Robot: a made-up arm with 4 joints.
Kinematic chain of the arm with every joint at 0, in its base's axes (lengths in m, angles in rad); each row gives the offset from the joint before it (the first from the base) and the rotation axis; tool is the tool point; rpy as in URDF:
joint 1: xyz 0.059 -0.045 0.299 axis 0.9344 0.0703 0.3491
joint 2: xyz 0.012 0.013 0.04 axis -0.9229 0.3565 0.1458
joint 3: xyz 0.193 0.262 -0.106 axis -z
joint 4: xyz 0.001 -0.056 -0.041 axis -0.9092 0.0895 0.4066
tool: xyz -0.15 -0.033 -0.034 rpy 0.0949 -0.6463 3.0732
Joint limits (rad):
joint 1: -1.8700..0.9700
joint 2: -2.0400..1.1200
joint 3: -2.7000..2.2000
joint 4: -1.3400..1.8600
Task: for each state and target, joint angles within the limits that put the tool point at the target. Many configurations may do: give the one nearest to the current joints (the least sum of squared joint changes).
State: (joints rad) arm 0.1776 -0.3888 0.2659 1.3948
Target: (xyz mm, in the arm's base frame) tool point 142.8 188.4 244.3
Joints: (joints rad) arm -0.4451 -0.3668 0.7077 1.3224
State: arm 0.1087 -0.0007 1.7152 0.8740
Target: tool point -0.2 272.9 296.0
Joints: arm 0.4824 0.2841 1.1622 1.0053
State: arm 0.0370 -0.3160 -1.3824 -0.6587
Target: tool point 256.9 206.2 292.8
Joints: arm 0.7232 -0.0894 -1.6543 -0.6053
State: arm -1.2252 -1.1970 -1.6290 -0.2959
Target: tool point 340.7 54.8 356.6
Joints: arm -1.0931 -1.4817 -0.9654 0.1367
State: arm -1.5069 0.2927 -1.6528 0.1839
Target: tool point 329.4 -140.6 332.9
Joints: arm -1.8280 -0.4854 -0.9562 0.8232
